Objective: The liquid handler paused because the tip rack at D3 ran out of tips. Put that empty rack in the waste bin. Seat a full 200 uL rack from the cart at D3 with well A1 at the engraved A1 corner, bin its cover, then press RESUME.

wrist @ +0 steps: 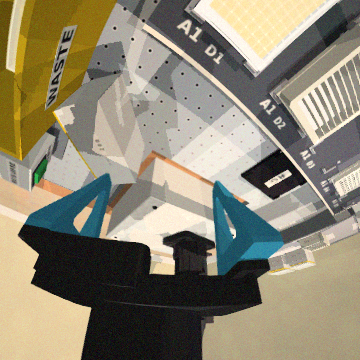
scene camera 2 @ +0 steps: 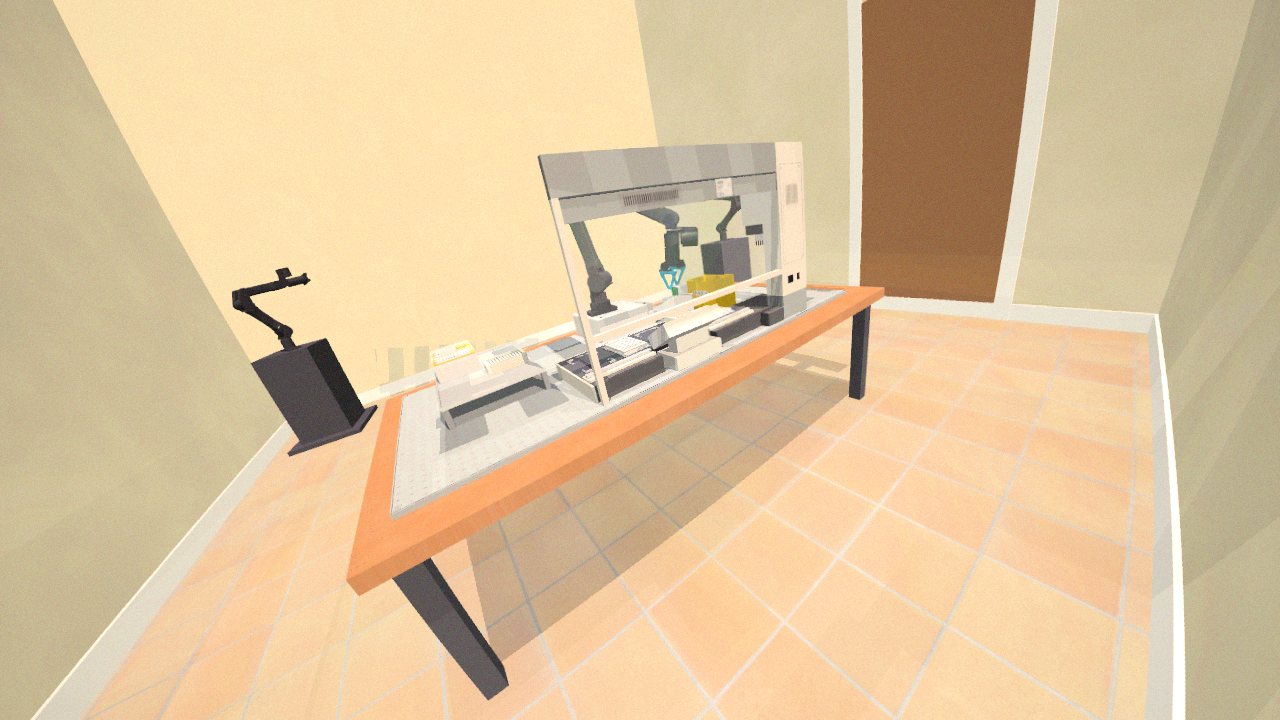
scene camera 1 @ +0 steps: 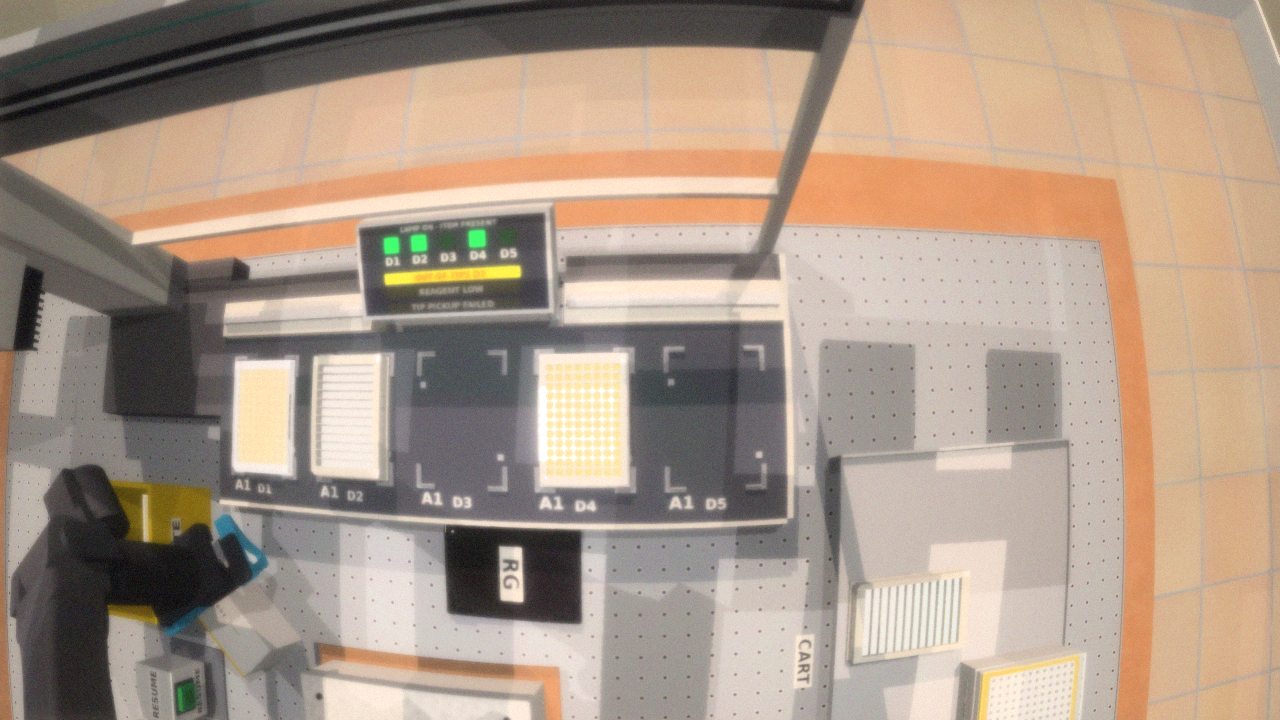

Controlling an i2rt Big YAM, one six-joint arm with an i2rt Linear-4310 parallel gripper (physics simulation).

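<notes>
My gripper is open and empty, raised beside the waste bin. The yellow waste bin has a pale piece inside, too little shown to identify. A grey-white box marked 200, with a yellow edge, lies tilted beside the bin, beyond the fingertips in the wrist view. Slot D3 holds no rack; its lamp is dark. The RESUME button is green. A yellow-edged rack stands on the cart.
Racks or plates stand at D1, D2 and D4. A striped rack is on the cart. The black RG block stands before the deck. The display and frame post rise behind it.
</notes>
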